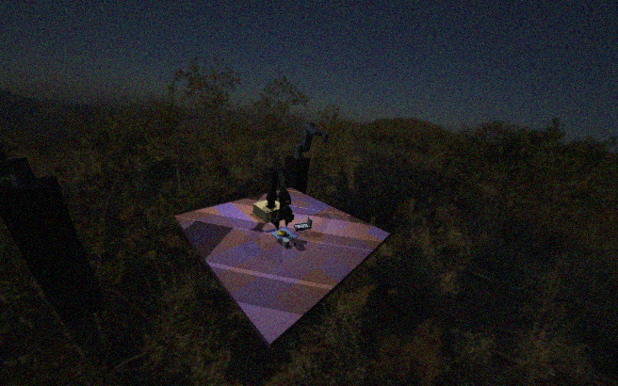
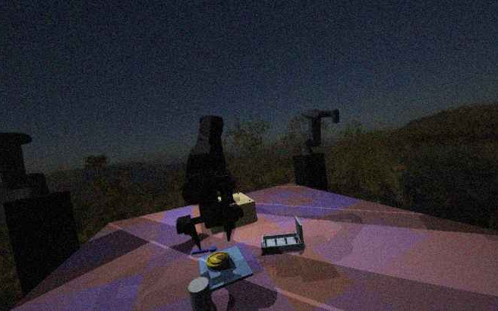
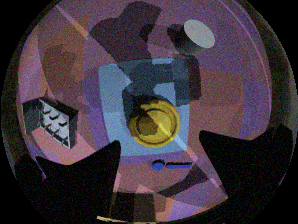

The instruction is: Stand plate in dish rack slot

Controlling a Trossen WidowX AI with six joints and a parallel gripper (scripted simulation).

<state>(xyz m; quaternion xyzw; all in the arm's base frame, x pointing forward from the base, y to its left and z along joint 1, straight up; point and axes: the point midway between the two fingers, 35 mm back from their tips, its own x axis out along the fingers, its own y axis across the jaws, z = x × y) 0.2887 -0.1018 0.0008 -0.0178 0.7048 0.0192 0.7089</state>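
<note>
My gripper tip is now 50 mm above the plate. From my gripper tip the other things lie so: dish rack: 210 mm to the left, 40 mm below, 10 mm ahead; then blue mat: 60 mm below, 10 mm to the left, 10 mm ahead.
</note>
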